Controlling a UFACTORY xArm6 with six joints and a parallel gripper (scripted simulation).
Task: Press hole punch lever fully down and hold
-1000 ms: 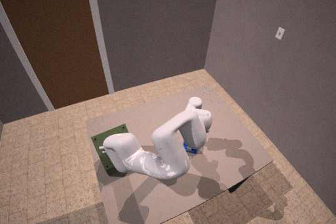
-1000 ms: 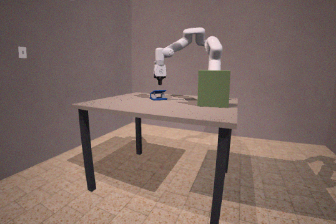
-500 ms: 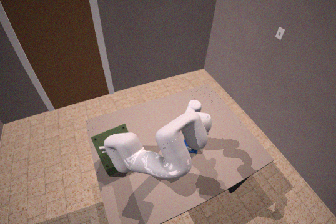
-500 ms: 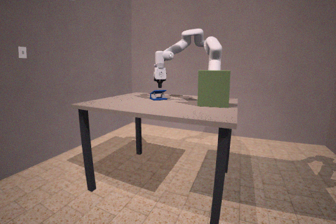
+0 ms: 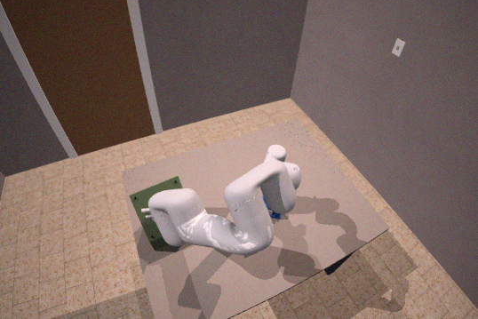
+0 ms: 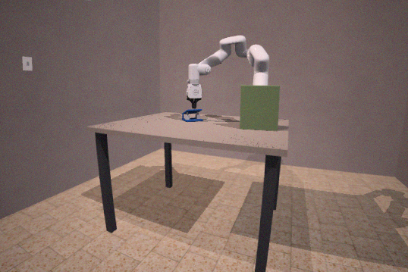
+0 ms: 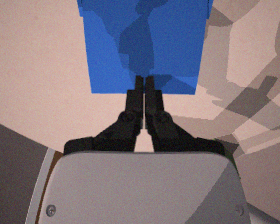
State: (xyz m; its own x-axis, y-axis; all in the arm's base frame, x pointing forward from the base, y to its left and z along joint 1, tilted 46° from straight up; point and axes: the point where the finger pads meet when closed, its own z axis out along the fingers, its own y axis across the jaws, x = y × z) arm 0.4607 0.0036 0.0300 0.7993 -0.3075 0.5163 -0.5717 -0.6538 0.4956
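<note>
Now: hand 30 mm short of the hole punch, 20 mm to the left of it and 70 mm above it.
</note>
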